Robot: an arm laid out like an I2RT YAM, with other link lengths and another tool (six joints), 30 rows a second.
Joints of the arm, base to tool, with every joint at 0 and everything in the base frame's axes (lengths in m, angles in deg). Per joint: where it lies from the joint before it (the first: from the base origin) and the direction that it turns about. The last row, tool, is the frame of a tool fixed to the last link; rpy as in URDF.
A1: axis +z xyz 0 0 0.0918
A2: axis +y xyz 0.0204 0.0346 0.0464
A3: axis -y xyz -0.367 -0.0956 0
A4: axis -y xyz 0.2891 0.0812 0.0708
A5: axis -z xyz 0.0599 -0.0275 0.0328
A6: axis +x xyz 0.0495 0 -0.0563
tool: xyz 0.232 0.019 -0.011 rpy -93.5 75 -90
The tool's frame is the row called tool.
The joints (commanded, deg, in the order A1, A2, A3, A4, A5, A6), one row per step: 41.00 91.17 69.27 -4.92 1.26 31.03; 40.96 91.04 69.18 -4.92 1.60 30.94; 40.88 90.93 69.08 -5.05 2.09 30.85; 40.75 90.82 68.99 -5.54 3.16 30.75; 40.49 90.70 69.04 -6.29 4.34 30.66; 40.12 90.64 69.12 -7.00 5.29 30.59; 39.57 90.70 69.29 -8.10 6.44 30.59; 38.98 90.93 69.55 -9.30 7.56 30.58; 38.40 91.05 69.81 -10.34 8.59 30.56; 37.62 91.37 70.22 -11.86 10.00 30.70
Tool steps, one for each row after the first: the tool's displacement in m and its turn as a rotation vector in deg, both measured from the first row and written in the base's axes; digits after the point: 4 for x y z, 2 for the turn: 0.0009 -0.0020 0.0004 -0.15 -0.18 -0.30; 0.0023 -0.0051 -0.0003 -0.46 -0.29 -0.78; 0.0052 -0.0115 -0.0027 -1.21 -0.31 -1.81; 0.0089 -0.0196 -0.0048 -2.07 -0.27 -3.07; 0.0128 -0.0276 -0.0070 -2.84 -0.16 -4.25; 0.0179 -0.0383 -0.0113 -3.92 0.24 -5.79; 0.0231 -0.0492 -0.0169 -5.13 0.78 -7.33; 0.0279 -0.0596 -0.0204 -6.13 1.14 -8.77; 0.0342 -0.0739 -0.0265 -7.53 1.86 -10.79
